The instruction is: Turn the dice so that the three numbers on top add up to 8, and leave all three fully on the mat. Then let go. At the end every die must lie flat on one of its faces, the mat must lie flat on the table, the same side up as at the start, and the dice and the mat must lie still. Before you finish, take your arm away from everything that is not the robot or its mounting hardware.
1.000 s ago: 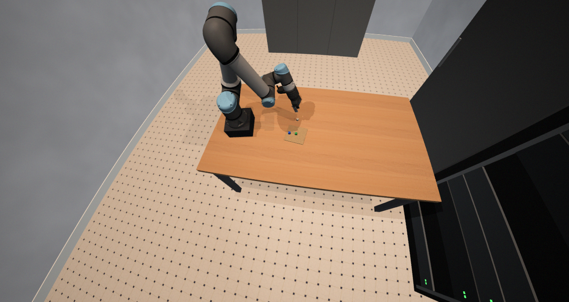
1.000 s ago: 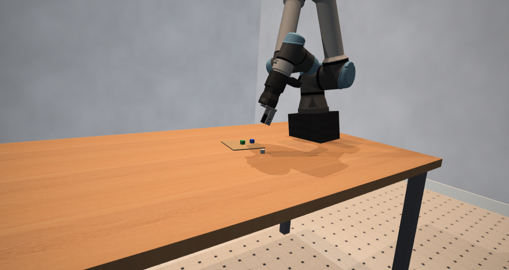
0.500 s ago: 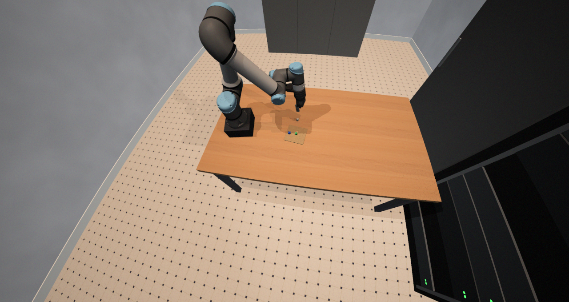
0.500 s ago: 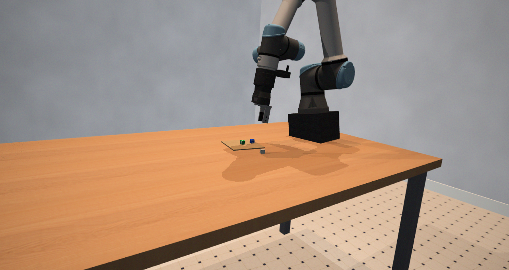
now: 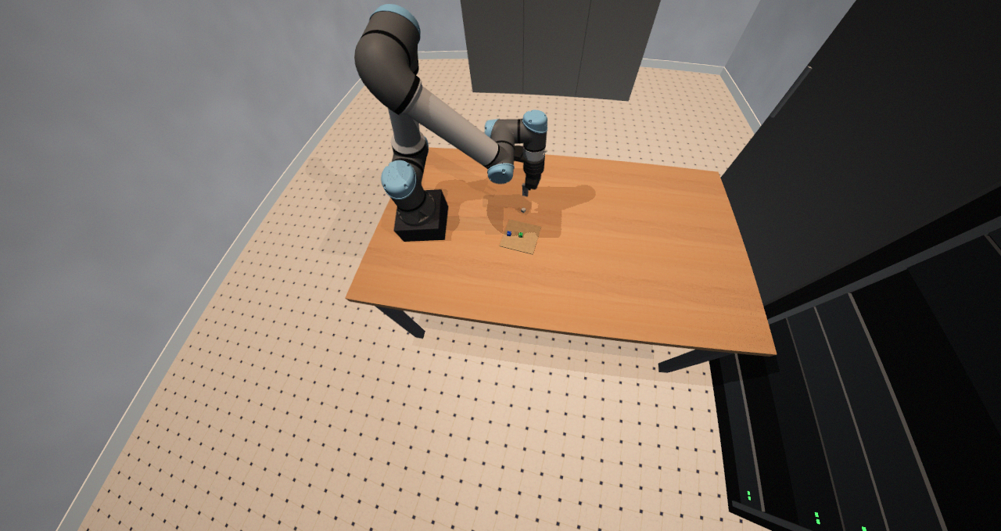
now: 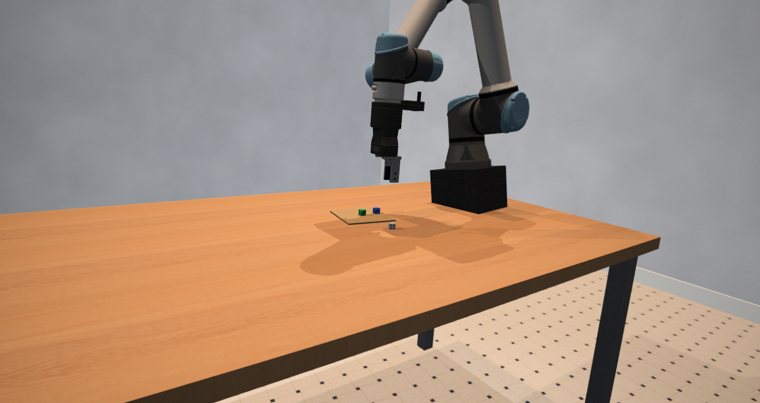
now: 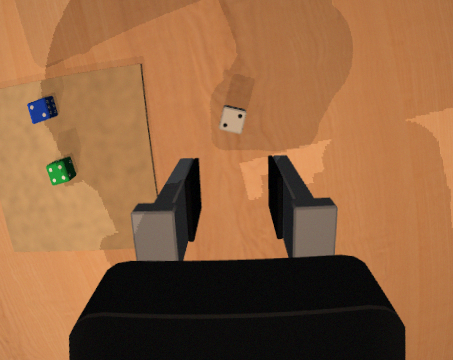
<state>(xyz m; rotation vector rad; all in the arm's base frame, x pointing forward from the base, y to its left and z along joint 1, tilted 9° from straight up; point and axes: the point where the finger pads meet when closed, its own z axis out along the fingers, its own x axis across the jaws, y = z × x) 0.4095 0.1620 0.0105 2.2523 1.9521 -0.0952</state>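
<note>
My gripper is now 10 mm past the white die and 130 mm above it. Also, from my hand: green die: 130 mm to the right, 130 mm below; then mat: 130 mm to the right, 140 mm below; then blue die: 50 mm behind, 130 mm to the right, 130 mm below.
</note>
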